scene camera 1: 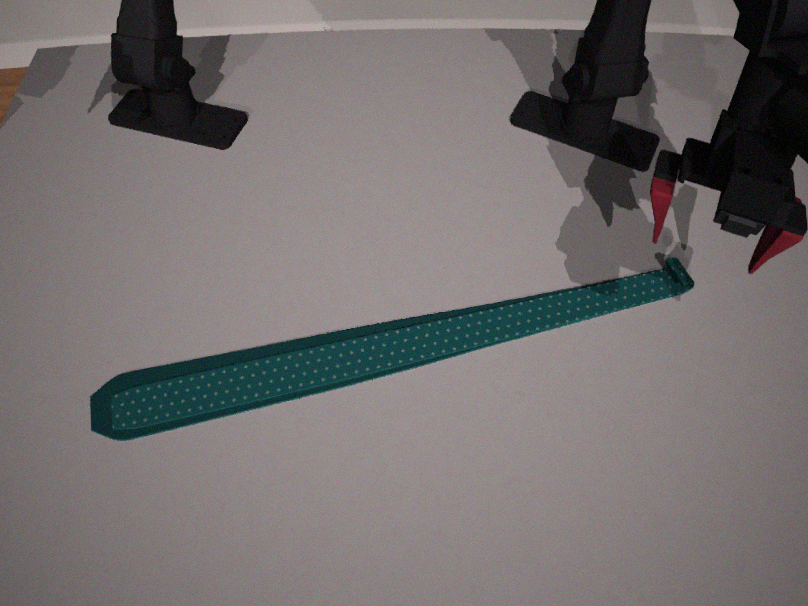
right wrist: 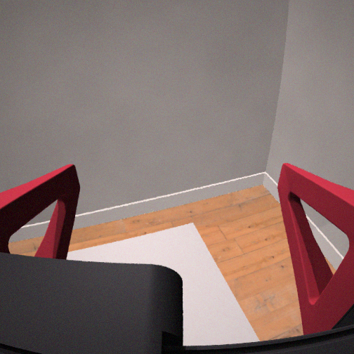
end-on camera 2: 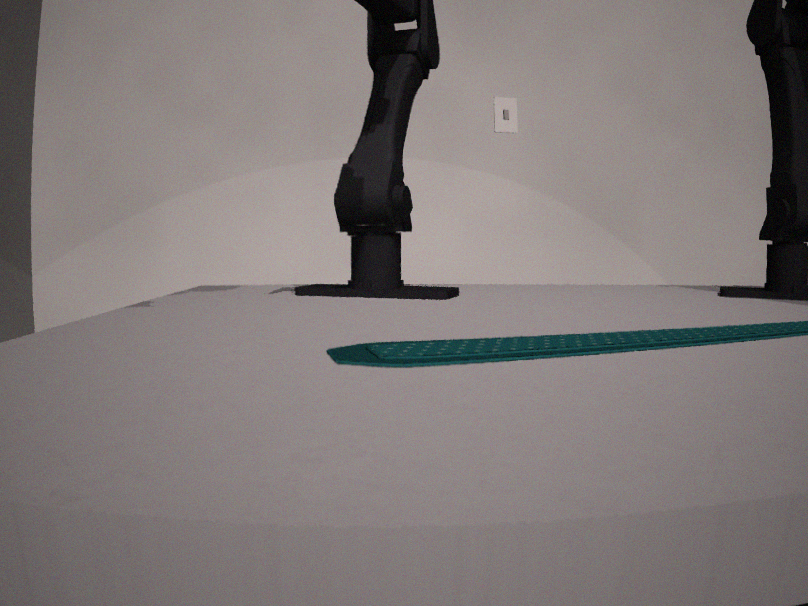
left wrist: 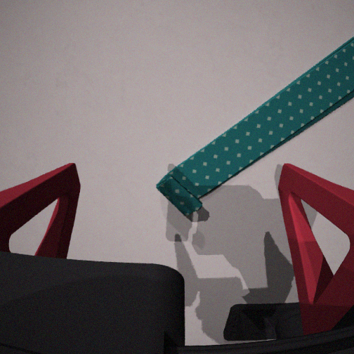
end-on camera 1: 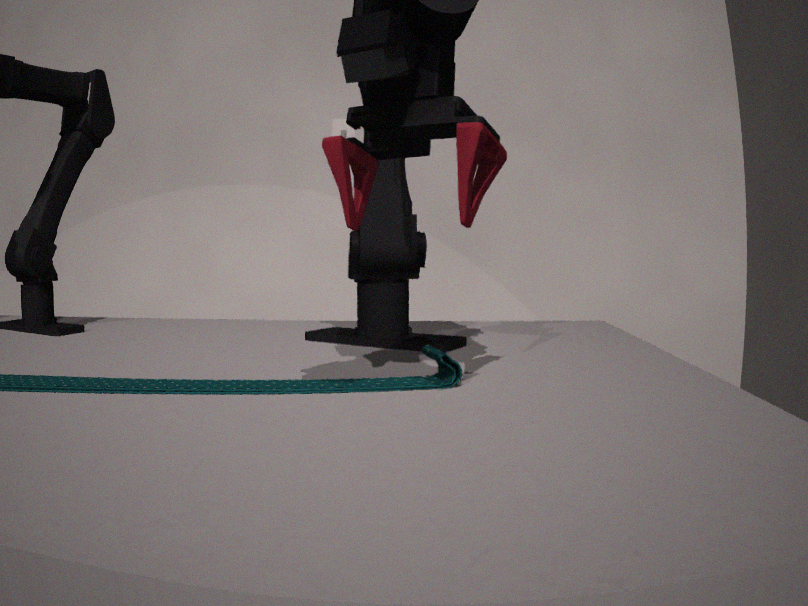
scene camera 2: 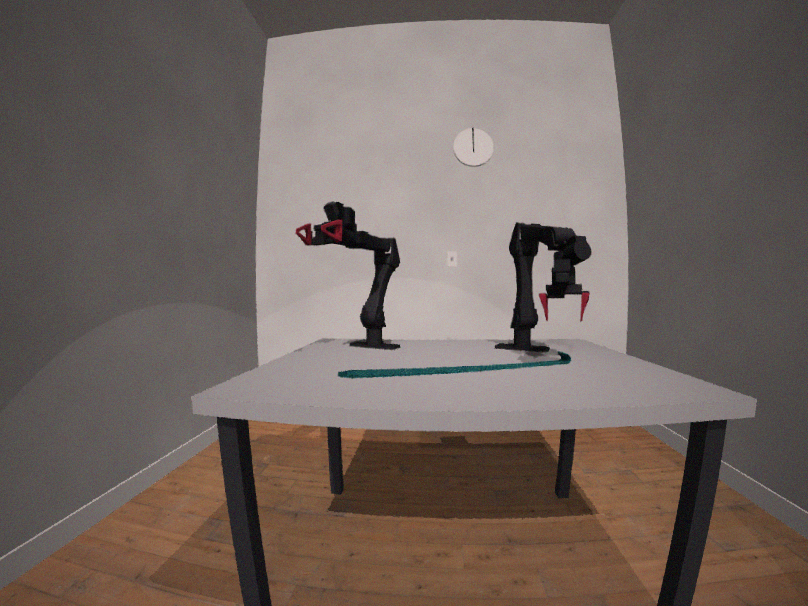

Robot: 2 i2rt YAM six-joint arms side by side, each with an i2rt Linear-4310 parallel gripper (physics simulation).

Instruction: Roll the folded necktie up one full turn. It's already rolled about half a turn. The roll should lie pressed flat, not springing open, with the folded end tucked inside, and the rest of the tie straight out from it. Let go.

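The teal dotted necktie (scene camera 1: 391, 352) (scene camera 2: 450, 369) (end-on camera 1: 228, 386) (end-on camera 2: 554, 345) (left wrist: 265, 125) lies straight on the table, its wide end at the left in scene camera 1. Its narrow end is turned up into a small curl (scene camera 1: 678, 273) (scene camera 2: 565, 357) (end-on camera 1: 447, 368) (left wrist: 180, 192), which stands a little above the tie in end-on camera 1. Whether the folded end is tucked inside cannot be told. My left gripper (scene camera 1: 702, 257) (scene camera 2: 564, 319) (end-on camera 1: 410, 227) (left wrist: 179, 174) is open and empty, high above the curl, fingers down. My right gripper (scene camera 2: 317, 232) (right wrist: 178, 174) is open, raised far from the tie.
The base plates of my right arm (scene camera 1: 195, 133) (end-on camera 2: 430, 292) and left arm (scene camera 1: 541, 120) (end-on camera 1: 326, 335) stand on the grey table (scene camera 1: 391, 508) (scene camera 2: 469, 417) behind the tie. The left arm's shadow falls across and beside the narrow end.
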